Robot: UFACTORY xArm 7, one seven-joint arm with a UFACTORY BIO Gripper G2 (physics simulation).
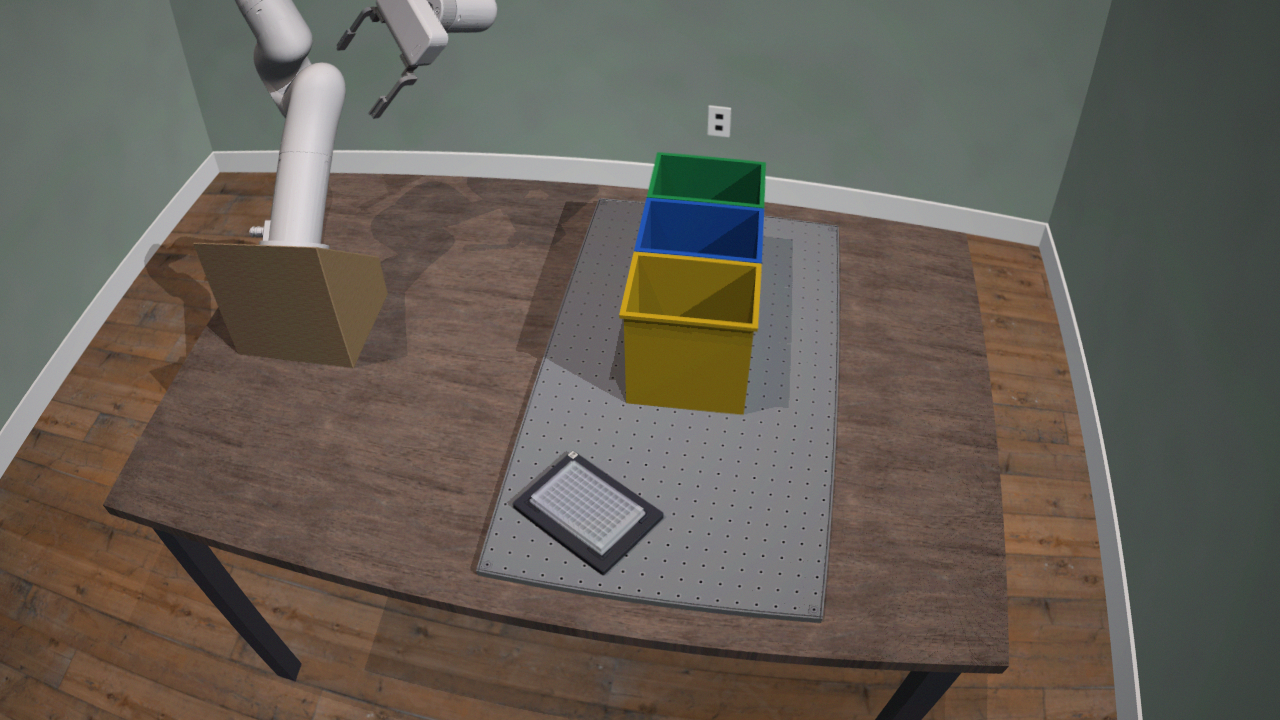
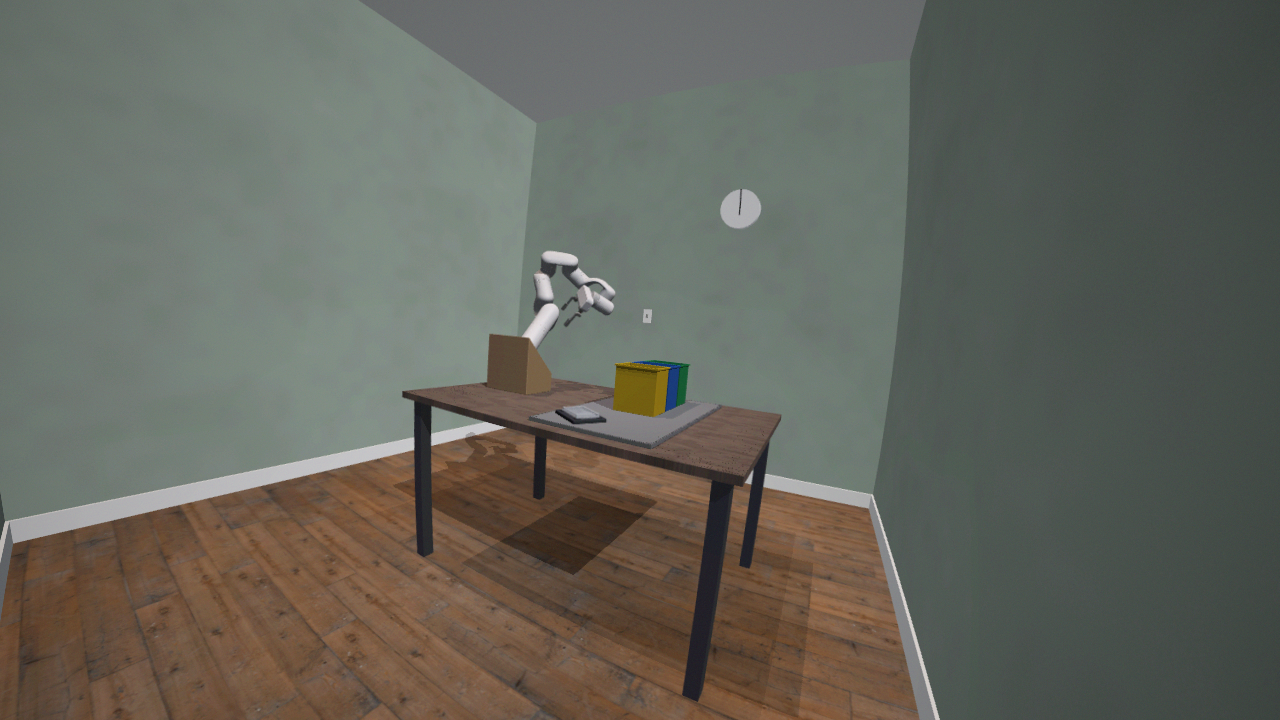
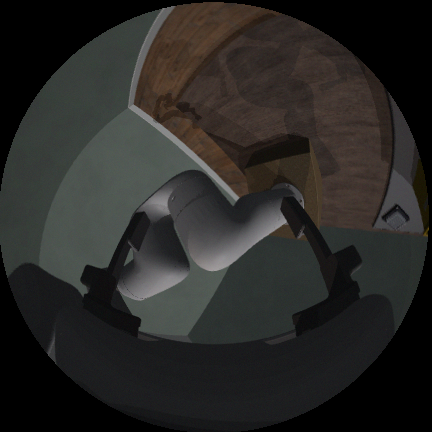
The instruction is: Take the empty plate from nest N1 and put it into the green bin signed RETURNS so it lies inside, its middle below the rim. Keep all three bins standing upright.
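Places are measured from the arm's base along level axes (x ahead, y left, z up), in metres.
Where they show: hand, its tool point: [image 1: 361, 72] [image 2: 565, 314] [image 3: 212, 224]; arm's base, origin of its link: [image 1: 293, 249] [image 2: 522, 352].
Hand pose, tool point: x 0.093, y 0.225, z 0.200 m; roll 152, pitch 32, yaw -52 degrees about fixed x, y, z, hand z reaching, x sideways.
Each offset is from my tool point to the top centre of the thing. Level surfaces: height alone.
A pale, clear-looking well plate @[dx +0.407, dy -0.579, dz -0.341 m] [image 1: 588, 505] [image 2: 580, 411] [image 3: 396, 217] lies in a dark nest @[dx +0.407, dy -0.579, dz -0.352 m] [image 1: 605, 563] at the front left of the grey perforated board. The green bin @[dx +0.571, dy -0.073, dz -0.187 m] [image 1: 709, 179] [image 2: 682, 385] stands upright at the far end of a row of three; its sign does not show. The blue bin @[dx +0.557, dy -0.204, dz -0.187 m] [image 1: 702, 231] [image 2: 672, 390] stands upright in the middle and the yellow bin @[dx +0.542, dy -0.335, dz -0.187 m] [image 1: 687, 367] [image 2: 637, 390] upright nearest the plate. My gripper [image 1: 358, 79] [image 2: 566, 316] [image 3: 217, 218] is open and empty, high above the table, far from the plate and left of the bins.
A tan wedge-shaped block [image 1: 273, 304] [image 2: 508, 363] stands at the table's left, under the arm's base. The grey board @[dz -0.367 m] [image 1: 716, 564] [image 2: 626, 433] carries the nest and the bins. A wall with a socket [image 1: 718, 120] rises behind the table.
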